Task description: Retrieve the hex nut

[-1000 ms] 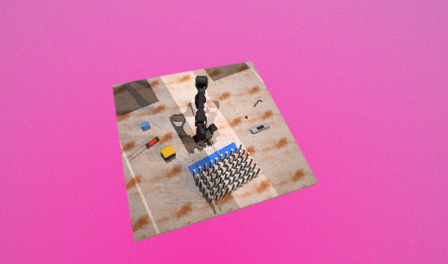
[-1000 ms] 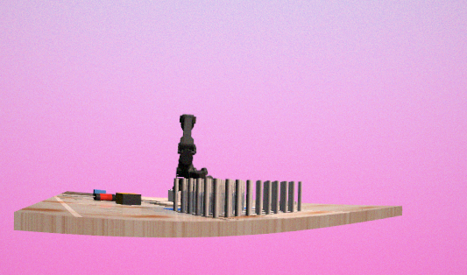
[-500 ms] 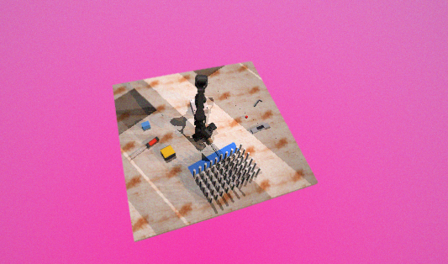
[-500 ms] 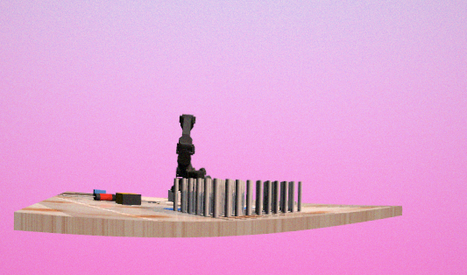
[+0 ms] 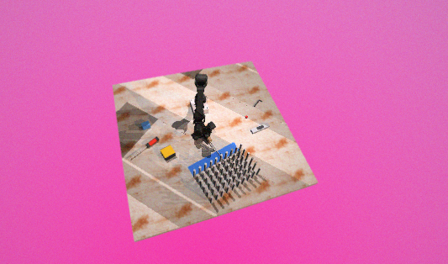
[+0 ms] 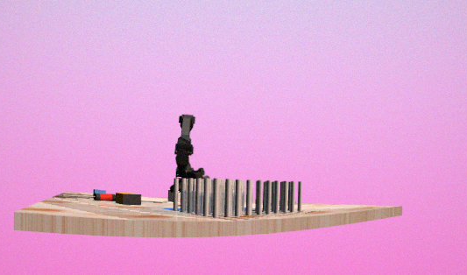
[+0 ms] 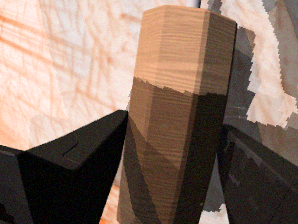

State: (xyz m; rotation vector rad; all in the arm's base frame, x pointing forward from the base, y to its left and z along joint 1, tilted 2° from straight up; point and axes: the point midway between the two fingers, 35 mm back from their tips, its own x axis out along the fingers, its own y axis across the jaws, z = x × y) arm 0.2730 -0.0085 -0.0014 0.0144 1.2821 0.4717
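My gripper tip is 100 mm short of the brown-handled tool and 30 mm to the right of it. From my gripper tip the other things lie so: red piece: 360 mm to the left, 130 mm behind, 10 mm below; yellow block: 300 mm to the right, 80 mm ahead; blue taped strip: 170 mm ahead, 20 mm to the left, 20 mm below.
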